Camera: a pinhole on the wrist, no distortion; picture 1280 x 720 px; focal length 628.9 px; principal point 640.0 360.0 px. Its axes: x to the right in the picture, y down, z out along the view. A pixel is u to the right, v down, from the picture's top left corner.
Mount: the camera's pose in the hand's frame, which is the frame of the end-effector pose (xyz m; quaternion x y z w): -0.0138 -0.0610 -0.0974 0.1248 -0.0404 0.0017 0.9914
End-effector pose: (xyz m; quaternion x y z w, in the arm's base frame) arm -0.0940 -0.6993 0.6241 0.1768 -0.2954 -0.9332 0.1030
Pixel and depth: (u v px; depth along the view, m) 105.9 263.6 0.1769
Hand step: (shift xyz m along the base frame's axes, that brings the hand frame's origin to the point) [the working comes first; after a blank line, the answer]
In the camera's frame: -0.1502 -0.0271 0.1769

0.1297 0.1853 0.0129
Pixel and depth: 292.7 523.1 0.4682
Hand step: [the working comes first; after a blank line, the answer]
In the camera's frame: -0.2586 0.1214 0.4682

0.1372 0.3258 0.3274
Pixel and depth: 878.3 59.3 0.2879
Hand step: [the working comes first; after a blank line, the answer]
In the camera's frame: 0.1091 -0.1377 0.2879

-0.1518 0.2723 -0.0579
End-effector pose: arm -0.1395 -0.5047 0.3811 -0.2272 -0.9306 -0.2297 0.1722
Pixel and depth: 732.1 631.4 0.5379
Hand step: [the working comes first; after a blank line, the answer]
In the camera's frame: 0.0788 0.2321 0.5379

-0.1055 0.2760 -0.3872
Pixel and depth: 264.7 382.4 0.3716
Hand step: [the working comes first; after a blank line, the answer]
In the camera's frame: -0.2218 0.0132 0.3716

0.0986 -0.0759 -0.3670
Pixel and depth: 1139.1 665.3 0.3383
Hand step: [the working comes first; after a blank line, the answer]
In the camera's frame: 0.2685 0.1642 0.3383

-0.2448 0.2346 -0.1436
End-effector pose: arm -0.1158 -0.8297 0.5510 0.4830 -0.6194 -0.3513 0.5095
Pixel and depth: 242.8 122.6 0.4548
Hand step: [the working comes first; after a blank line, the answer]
In the camera's frame: -0.2872 -0.1717 0.4548

-0.1821 0.2069 -0.4756
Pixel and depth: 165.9 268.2 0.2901
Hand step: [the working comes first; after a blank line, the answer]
In the camera's frame: -0.2187 -0.0423 0.2901

-0.1050 0.1850 -0.2703
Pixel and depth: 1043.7 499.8 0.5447
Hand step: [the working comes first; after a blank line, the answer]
In the camera's frame: 0.3497 0.1211 0.5447

-0.4570 -0.3280 -0.1043
